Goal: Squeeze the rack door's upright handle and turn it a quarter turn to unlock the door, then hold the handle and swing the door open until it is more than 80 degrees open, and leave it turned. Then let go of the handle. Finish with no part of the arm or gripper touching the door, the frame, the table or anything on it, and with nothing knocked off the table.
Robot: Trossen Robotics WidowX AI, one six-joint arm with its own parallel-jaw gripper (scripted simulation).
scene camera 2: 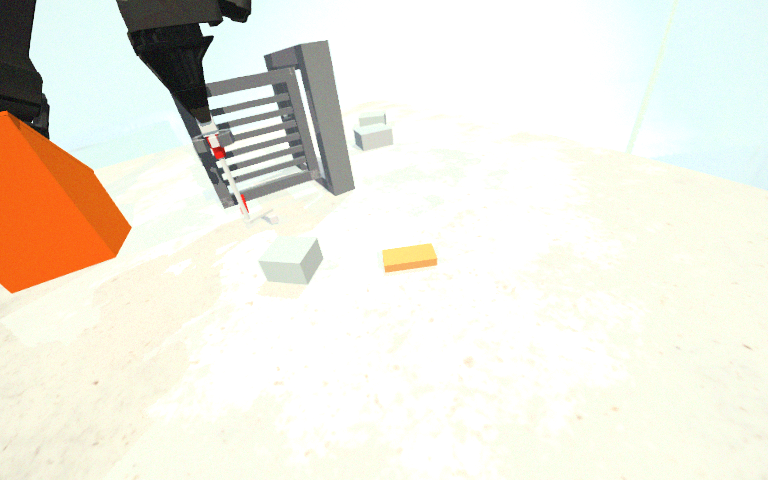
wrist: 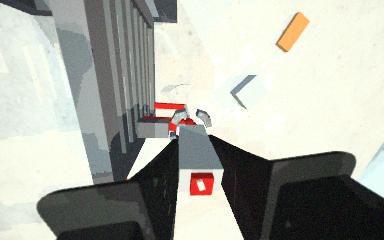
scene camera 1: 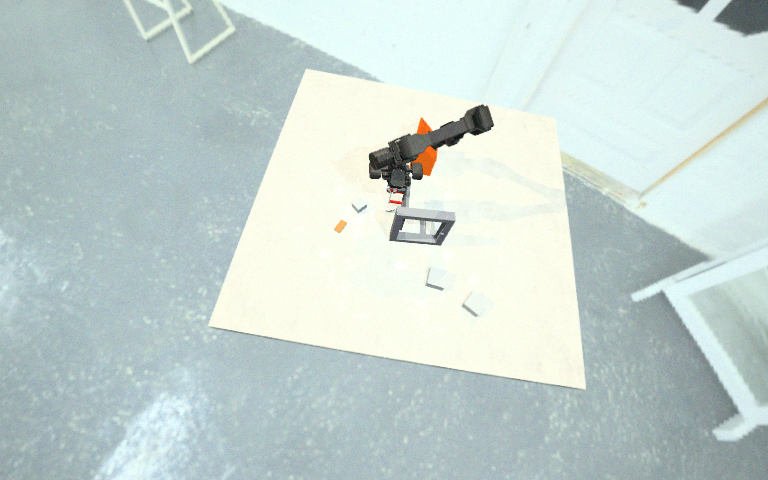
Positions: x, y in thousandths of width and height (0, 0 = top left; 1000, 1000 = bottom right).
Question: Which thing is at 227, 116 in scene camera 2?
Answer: My gripper.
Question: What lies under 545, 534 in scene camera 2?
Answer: An orange block.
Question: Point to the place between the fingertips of my gripper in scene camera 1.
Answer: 511, 384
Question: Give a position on a pale upright handle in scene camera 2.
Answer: At 352, 449
